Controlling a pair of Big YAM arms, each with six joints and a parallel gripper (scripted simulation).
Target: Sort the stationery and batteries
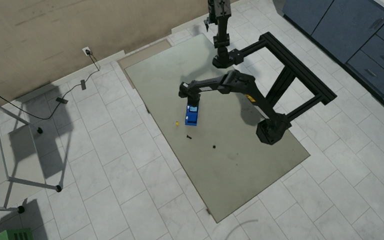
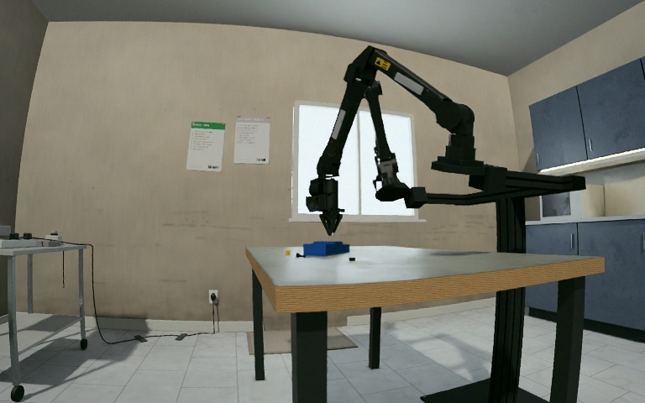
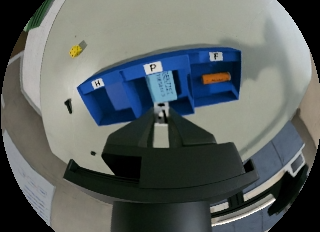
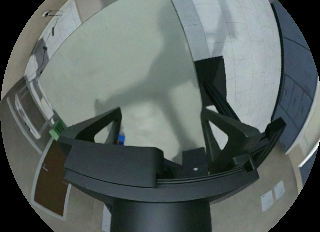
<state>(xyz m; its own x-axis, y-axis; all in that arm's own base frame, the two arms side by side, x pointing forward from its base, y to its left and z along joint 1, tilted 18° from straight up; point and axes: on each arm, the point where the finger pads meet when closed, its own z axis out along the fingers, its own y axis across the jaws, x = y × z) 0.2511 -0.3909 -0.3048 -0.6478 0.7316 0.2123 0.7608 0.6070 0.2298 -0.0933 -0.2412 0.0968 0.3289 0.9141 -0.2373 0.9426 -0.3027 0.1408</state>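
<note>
The blue three-compartment bin row is 6 cm below my left hand, 1 cm to the right of it and 1 cm ahead of it. Round my left hand: silver piece (right at my left hand); light blue pad (7 cm below); orange battery (8 cm to the right, 6 cm below, 4 cm behind).
</note>
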